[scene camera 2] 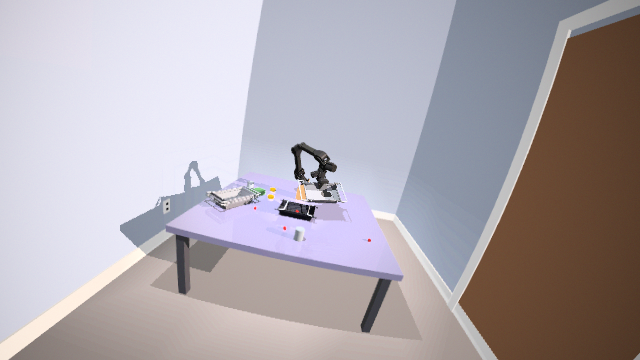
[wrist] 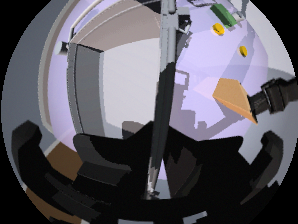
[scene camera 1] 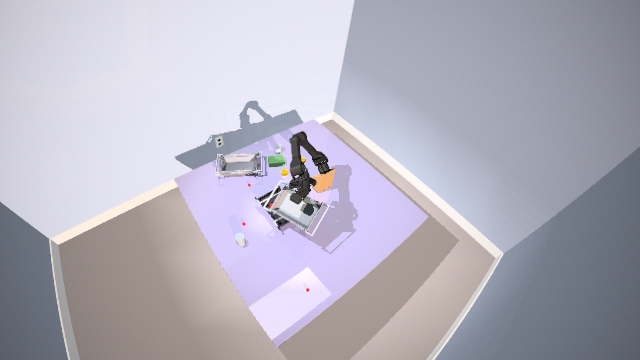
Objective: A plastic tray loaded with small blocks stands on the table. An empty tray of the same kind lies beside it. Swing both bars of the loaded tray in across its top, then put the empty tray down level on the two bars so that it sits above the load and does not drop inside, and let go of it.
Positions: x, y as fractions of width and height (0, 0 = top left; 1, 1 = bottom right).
A grey tray shows in scene camera 2 (0.51, 0.54), in the wrist view (0.41, 0.31) and in scene camera 1 (0.47, 0.60).
